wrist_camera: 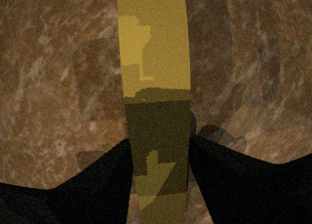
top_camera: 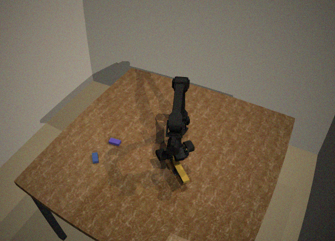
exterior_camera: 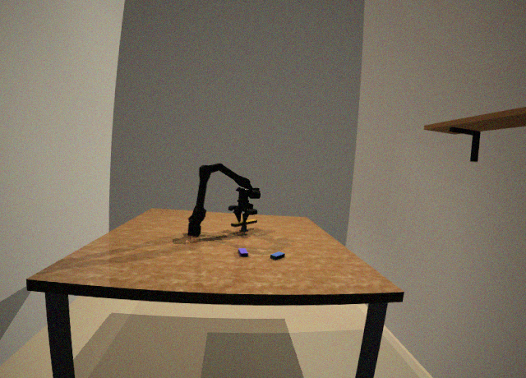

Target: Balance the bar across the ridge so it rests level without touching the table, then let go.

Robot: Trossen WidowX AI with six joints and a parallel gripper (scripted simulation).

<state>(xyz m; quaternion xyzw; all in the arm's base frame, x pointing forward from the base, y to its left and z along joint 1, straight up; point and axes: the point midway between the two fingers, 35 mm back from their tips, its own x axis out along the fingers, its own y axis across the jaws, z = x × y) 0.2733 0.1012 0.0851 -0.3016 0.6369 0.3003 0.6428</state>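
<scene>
The yellow bar lies 20 mm to the left of my gripper tip and 20 mm ahead of it. Also, from my gripper tip: blue block (410 mm to the right, 160 mm ahead, 40 mm below); then purple block (390 mm to the right, 40 mm below).
</scene>
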